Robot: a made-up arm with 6 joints. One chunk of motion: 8 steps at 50 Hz.
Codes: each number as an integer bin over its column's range. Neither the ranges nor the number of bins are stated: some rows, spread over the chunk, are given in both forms.
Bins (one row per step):
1: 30 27 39 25 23 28
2: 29 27 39 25 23 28
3: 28 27 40 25 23 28
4: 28 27 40 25 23 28
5: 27 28 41 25 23 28
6: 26 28 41 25 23 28
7: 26 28 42 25 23 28
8: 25 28 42 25 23 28
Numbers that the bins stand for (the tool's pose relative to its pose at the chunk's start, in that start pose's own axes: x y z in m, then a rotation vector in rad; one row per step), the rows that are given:
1: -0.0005 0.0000 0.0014 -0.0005 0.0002 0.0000
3: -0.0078 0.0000 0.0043 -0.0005 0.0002 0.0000
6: -0.0151 0.0022 0.0071 -0.0005 0.0002 0.0000
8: -0.0187 0.0022 0.0100 -0.0005 0.0002 0.0000
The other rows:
2: -0.0041 0.0000 0.0014 -0.0005 0.0002 0.0000
4: -0.0078 0.0000 0.0043 -0.0005 0.0002 0.0000
5: -0.0114 0.0022 0.0071 -0.0005 0.0002 0.0000
7: -0.0151 0.0022 0.0100 -0.0005 0.0002 0.0000

